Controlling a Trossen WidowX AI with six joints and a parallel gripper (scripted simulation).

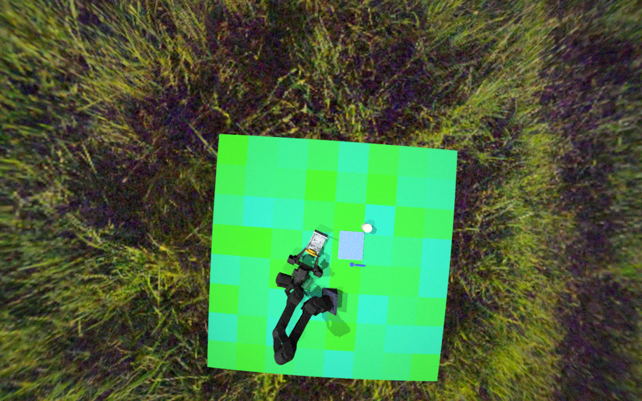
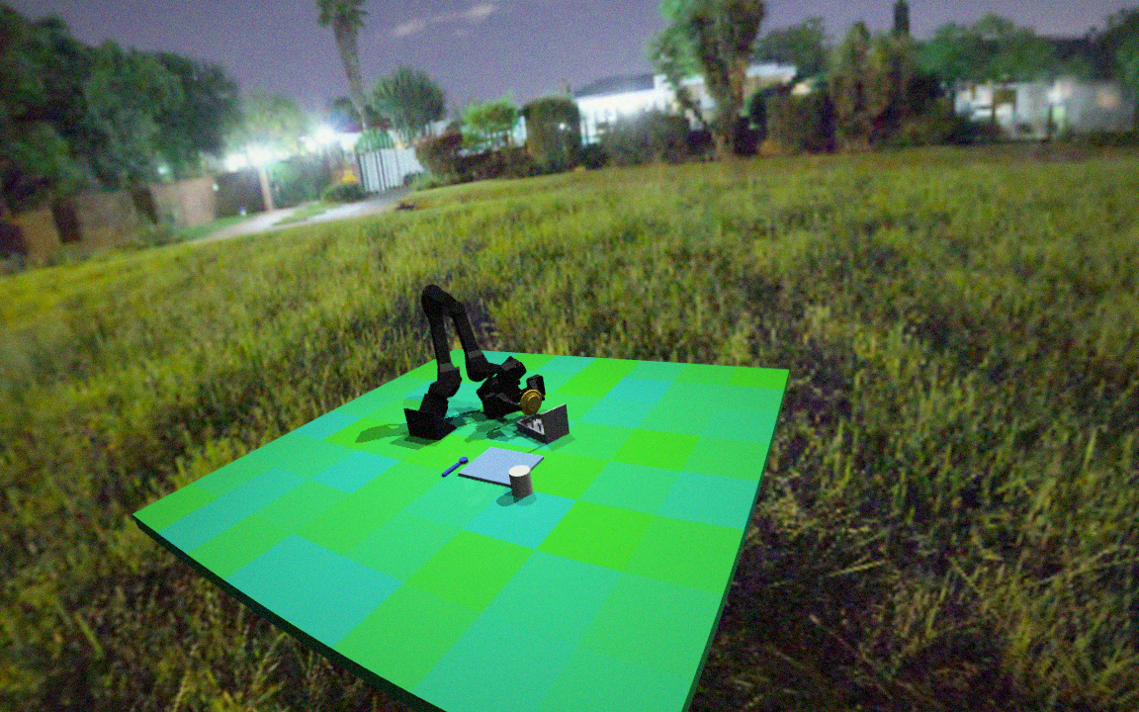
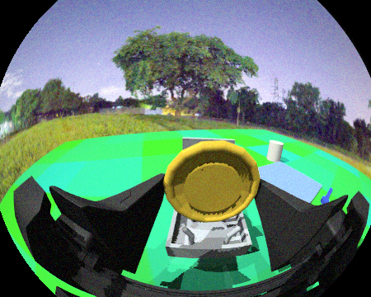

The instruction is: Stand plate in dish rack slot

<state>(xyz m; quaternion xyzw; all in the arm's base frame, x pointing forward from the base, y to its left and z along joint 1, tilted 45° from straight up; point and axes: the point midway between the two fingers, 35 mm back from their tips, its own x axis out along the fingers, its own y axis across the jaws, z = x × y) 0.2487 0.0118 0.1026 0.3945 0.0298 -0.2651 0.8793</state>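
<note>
My gripper tip is 2 cm short of the grey dish rack, 2 cm to the left of it and 5 cm above it. The rest, counted from my gripper tip: blue spoon: 11 cm behind, 22 cm to the right, 6 cm below; then pale blue mat: 20 cm to the right, 7 cm below; then yellow plate: 1 cm behind.
</note>
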